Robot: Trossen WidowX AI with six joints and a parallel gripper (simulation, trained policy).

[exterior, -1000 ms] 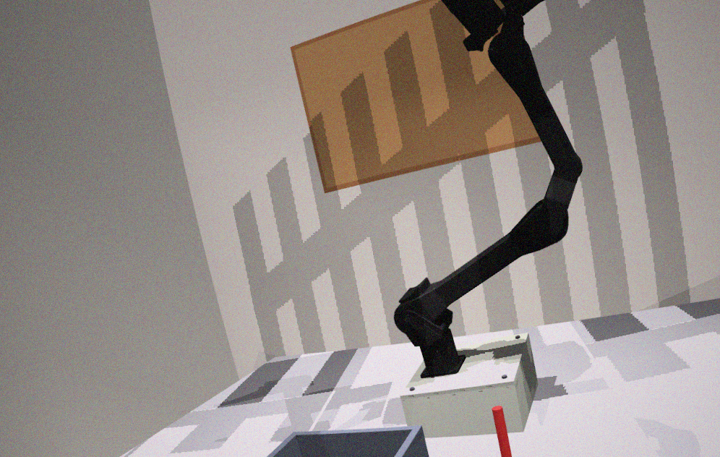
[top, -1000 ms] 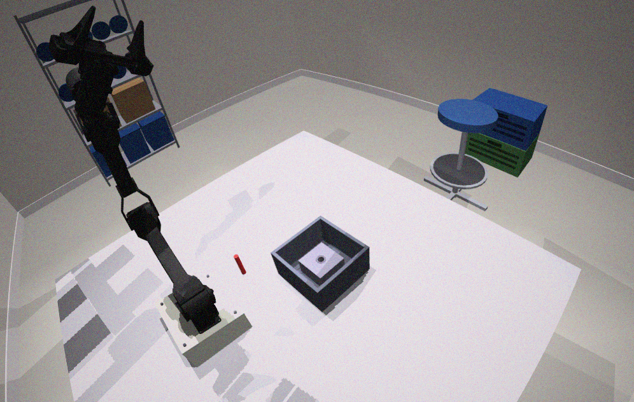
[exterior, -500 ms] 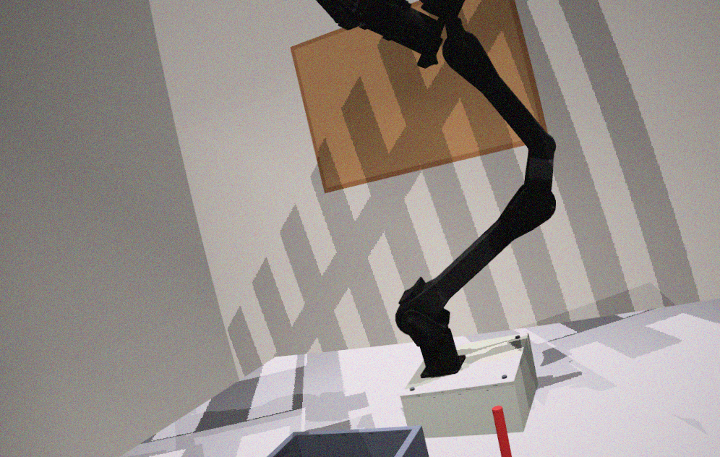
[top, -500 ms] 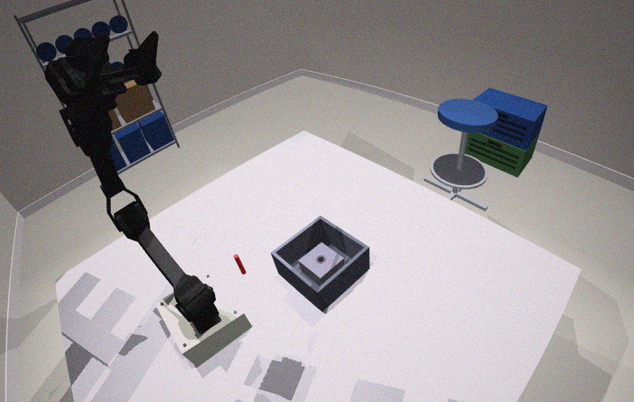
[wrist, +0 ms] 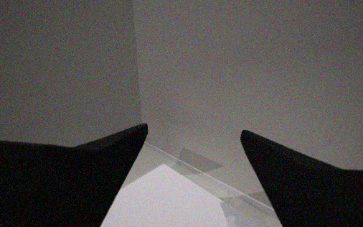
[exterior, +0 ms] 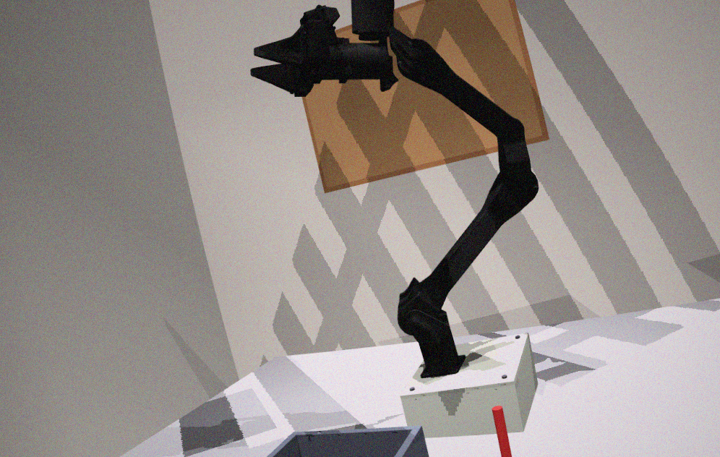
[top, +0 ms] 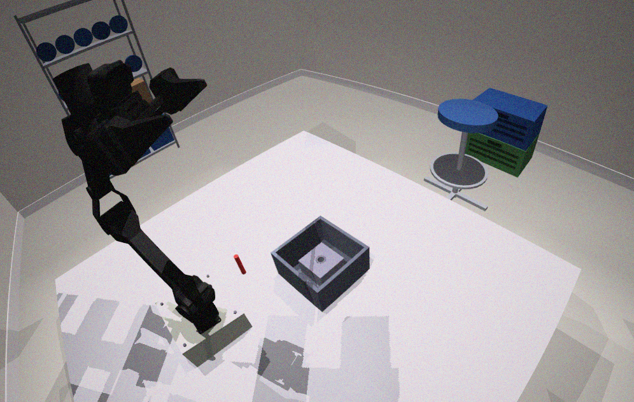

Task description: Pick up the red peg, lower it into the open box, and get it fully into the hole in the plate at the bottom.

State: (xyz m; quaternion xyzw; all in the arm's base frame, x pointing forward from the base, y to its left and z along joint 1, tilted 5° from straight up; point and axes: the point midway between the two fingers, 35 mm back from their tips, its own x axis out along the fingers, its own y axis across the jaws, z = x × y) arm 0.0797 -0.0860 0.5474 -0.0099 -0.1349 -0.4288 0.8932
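Now: gripper tip 59 cm above the red peg, 26 cm to the right of it and 3 cm short of it. Also, from my gripper tip: pale plate 58 cm below, 20 cm ahead, 9 cm to the left; then dark grey box 60 cm below, 20 cm ahead, 9 cm to the left.
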